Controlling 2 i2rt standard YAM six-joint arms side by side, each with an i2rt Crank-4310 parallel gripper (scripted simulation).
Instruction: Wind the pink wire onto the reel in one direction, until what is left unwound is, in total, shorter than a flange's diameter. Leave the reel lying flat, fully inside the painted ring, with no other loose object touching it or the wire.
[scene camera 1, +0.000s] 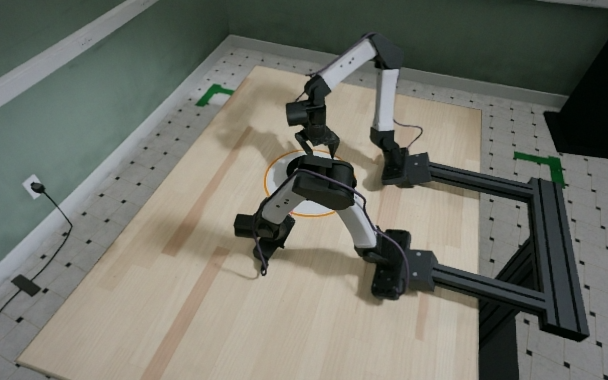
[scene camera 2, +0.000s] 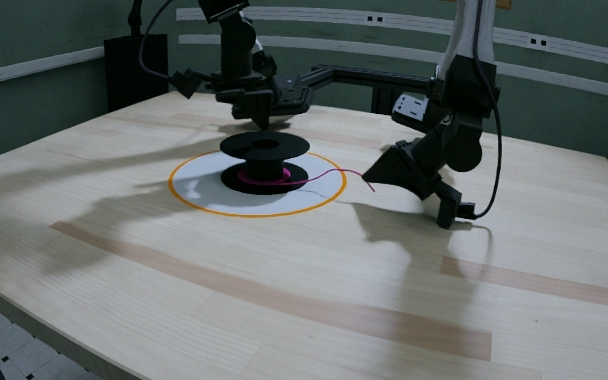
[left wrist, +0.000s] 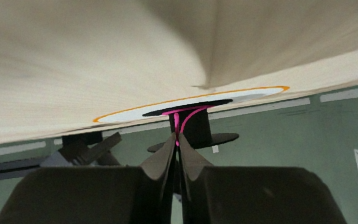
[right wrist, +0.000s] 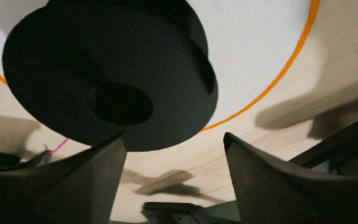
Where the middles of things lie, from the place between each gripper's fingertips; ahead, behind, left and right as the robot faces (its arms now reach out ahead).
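Scene:
My right hand (scene camera 2: 258, 123) is 40 mm short of the black reel (scene camera 2: 264, 164), and it is also 70 mm above the reel and 30 mm to the right of it.
As for my left hand (scene camera 2: 363, 179), I have it 200 mm to the left of the black reel and 30 mm past it.

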